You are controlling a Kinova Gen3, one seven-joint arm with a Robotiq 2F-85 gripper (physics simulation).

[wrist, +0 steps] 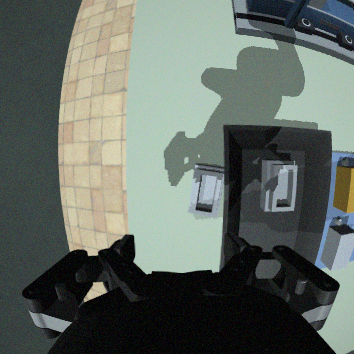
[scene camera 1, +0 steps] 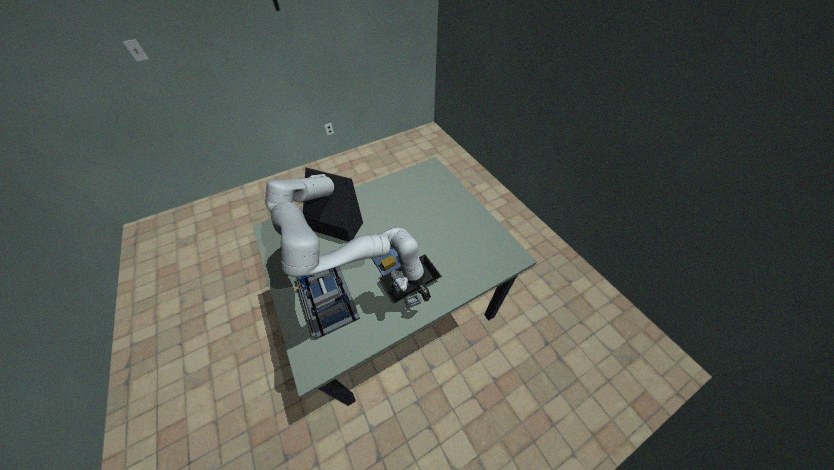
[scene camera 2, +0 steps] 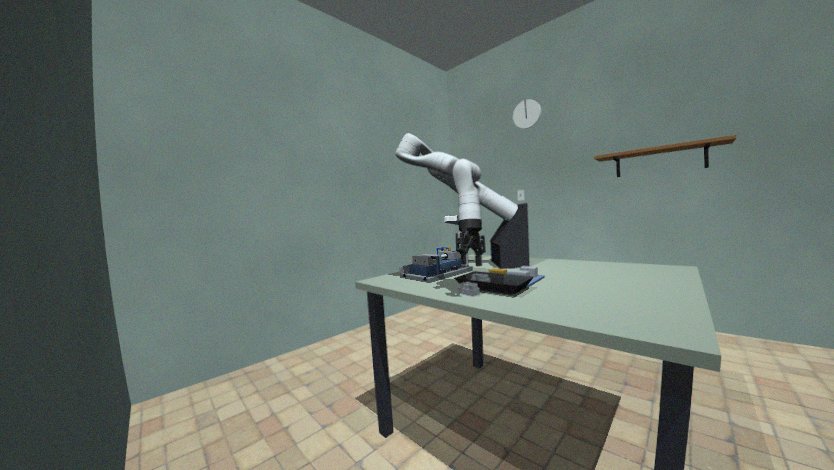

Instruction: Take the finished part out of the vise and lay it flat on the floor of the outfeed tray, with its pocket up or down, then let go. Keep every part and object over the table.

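Places are measured from the arm's base along level axes (x ahead, y left, z up), in metres.
Where they show: gripper, between the fingertips: (wrist: 179,244) (scene camera 1: 421,292) (scene camera 2: 472,266); arm's base, origin of its link: (scene camera 1: 325,186) (scene camera 2: 512,214).
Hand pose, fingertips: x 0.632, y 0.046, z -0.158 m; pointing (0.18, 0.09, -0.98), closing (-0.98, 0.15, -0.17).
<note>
Things, the pixels of their centre, and the offset from my fingertips. "spot": a spot on its surface instead.
- grey part, middle of its body: (wrist: 206,190) (scene camera 2: 468,288) (scene camera 1: 412,300) dx -0.026, dy -0.027, dz -0.083 m
- grey pocketed part, middle of its body: (wrist: 279,185) (scene camera 2: 480,279) dx -0.115, dy -0.022, dz -0.071 m
- vise, middle of its body: (scene camera 1: 324,293) (scene camera 2: 436,263) dx -0.276, dy -0.303, dz -0.051 m
- orange block, middle of its body: (wrist: 349,187) (scene camera 2: 497,274) (scene camera 1: 388,263) dx -0.239, dy +0.001, dz -0.075 m
- grey block, a spot on its surface: (wrist: 338,250) spot: dx -0.212, dy +0.085, dz -0.056 m
A grey part (scene camera 1: 413,300) (scene camera 2: 469,289) (wrist: 216,187) with its pocket up lies on the table outside the black outfeed tray (scene camera 2: 504,282) (wrist: 231,150), close beside its wall. Another grey pocketed part (wrist: 266,187) is inside the tray, pocket up; whether it lies fully flat is hard to tell. My gripper (scene camera 2: 471,262) (wrist: 179,244) is open and empty, above table height, over the table-side part and the tray's near side. The vise (scene camera 1: 325,289) (scene camera 2: 431,265) (wrist: 325,25) stands apart from the tray; its jaws are too small to read.
A blue pallet (wrist: 325,255) beside the tray holds an orange block (scene camera 1: 388,263) (scene camera 2: 497,270) (wrist: 345,189) and a grey block (wrist: 338,250). The table's edge runs near the loose part, on the left in the wrist view. The arm's black pedestal (scene camera 1: 333,213) stands behind.
</note>
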